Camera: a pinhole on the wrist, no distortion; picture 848 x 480 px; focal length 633.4 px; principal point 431.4 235.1 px. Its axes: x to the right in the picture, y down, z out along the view. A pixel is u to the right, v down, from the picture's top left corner.
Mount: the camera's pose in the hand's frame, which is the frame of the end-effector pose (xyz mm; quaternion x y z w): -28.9 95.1 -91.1 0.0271 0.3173 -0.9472 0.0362
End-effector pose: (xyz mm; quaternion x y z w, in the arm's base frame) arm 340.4 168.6 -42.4 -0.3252 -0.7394 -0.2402 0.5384
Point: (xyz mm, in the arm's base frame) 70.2 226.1 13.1
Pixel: 166.7 309.1
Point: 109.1 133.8 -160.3
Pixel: 497.0 365.2
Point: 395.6 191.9 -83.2
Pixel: 514.2 87.9
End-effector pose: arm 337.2 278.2 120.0 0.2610 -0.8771 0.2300 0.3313
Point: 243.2 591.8 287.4
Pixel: behind the camera
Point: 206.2 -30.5 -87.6
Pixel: 320.7 86.7
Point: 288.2 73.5 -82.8
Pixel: 432.5 101.4
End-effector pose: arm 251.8 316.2 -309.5 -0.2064 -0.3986 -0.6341 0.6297
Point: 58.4 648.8 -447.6
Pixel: 812.5 255.3
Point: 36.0 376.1 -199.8
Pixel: 246.7 358.7
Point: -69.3 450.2 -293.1
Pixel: 436.0 427.1
